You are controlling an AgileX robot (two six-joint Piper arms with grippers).
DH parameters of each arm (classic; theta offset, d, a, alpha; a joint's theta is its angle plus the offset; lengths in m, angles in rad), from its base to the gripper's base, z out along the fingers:
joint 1: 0 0.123 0 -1.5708
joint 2: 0.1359 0 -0.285 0
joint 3: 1.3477 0 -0.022 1.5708
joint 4: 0 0.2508 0 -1.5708
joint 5: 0 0 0.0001 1.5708
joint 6: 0 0.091 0 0
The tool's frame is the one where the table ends.
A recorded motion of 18 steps. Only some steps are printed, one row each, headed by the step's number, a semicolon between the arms.
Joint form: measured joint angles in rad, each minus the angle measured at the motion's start. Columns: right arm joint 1, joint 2, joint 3, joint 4, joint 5, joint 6; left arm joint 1, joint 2, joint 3, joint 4, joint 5, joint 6.
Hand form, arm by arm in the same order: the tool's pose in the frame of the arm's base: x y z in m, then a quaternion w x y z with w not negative. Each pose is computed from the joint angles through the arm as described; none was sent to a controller.
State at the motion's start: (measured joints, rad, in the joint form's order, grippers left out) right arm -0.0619 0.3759 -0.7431 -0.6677 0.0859 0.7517; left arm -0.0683 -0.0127 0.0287 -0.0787 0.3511 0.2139
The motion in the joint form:
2: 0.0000 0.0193 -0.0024 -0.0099 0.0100 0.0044; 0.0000 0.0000 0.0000 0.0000 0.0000 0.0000
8: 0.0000 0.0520 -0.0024 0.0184 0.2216 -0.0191; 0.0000 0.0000 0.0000 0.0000 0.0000 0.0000
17: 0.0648 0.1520 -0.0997 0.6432 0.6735 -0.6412; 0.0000 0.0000 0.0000 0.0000 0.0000 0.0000
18: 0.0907 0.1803 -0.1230 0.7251 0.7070 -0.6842; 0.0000 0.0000 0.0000 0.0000 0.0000 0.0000
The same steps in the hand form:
2: 0.0566 -0.0090 0.4257 0.82279 0.06511 0.56452 -0.00930; 0.0529 -0.0061 0.1727 0.60190 0.09110 0.79329 0.01078
8: 0.0682 -0.0210 0.4082 0.75831 0.12395 0.63856 -0.04287; 0.0529 -0.0061 0.1727 0.60190 0.09110 0.79329 0.01078
17: 0.0829 -0.0013 0.3851 0.56992 0.04169 0.82039 0.02033; 0.0529 -0.0061 0.1727 0.60190 0.09110 0.79329 0.01078
18: 0.0871 0.0062 0.3871 0.55205 0.02153 0.83173 0.05481; 0.0529 -0.0061 0.1727 0.60190 0.09110 0.79329 0.01078

